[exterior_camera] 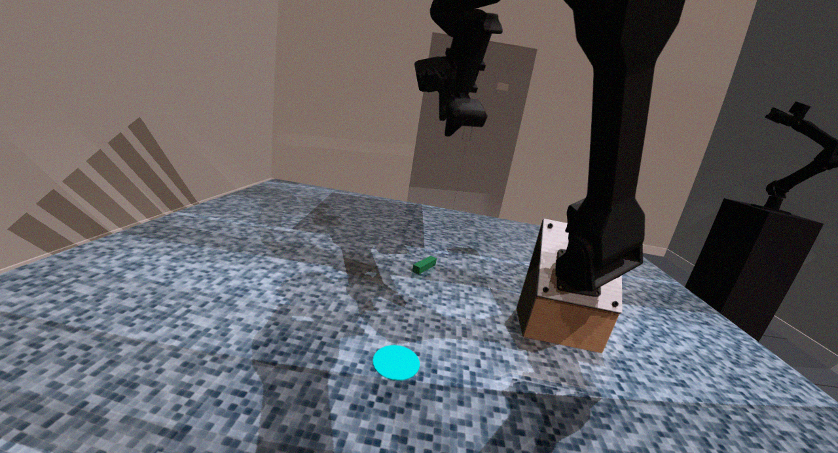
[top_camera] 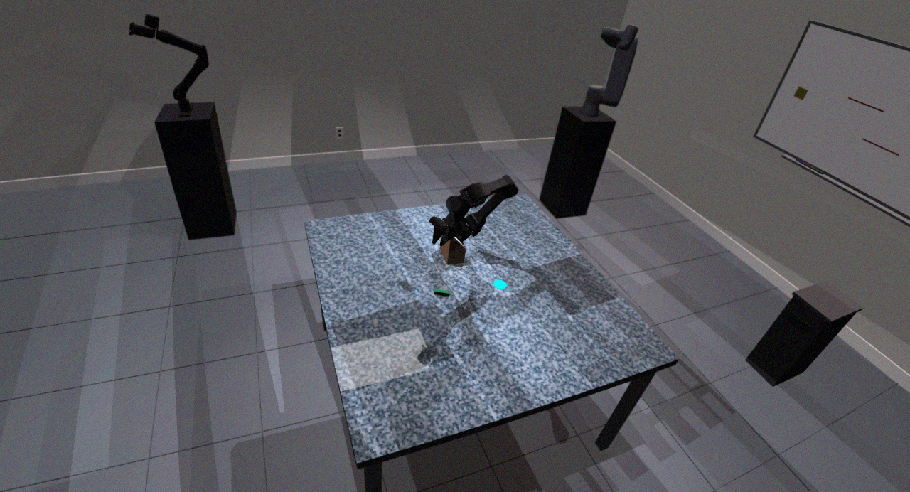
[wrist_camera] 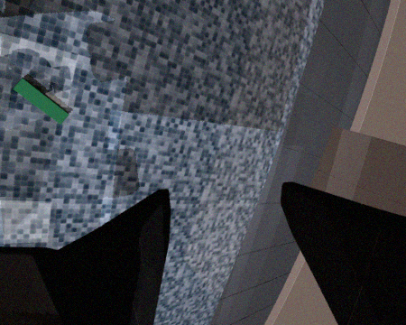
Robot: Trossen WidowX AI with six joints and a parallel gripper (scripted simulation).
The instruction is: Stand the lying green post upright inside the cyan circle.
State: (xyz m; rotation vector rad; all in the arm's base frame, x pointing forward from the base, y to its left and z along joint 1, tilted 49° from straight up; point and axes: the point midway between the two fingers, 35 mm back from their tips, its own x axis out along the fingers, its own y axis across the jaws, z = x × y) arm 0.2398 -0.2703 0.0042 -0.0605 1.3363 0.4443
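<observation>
Right now my gripper tip is 1 cm past the green post, 5 cm to the right of it and 28 cm above it. From my gripper tip the other things lie so: cyan circle: 1 cm behind, 33 cm to the left, 28 cm below.
</observation>
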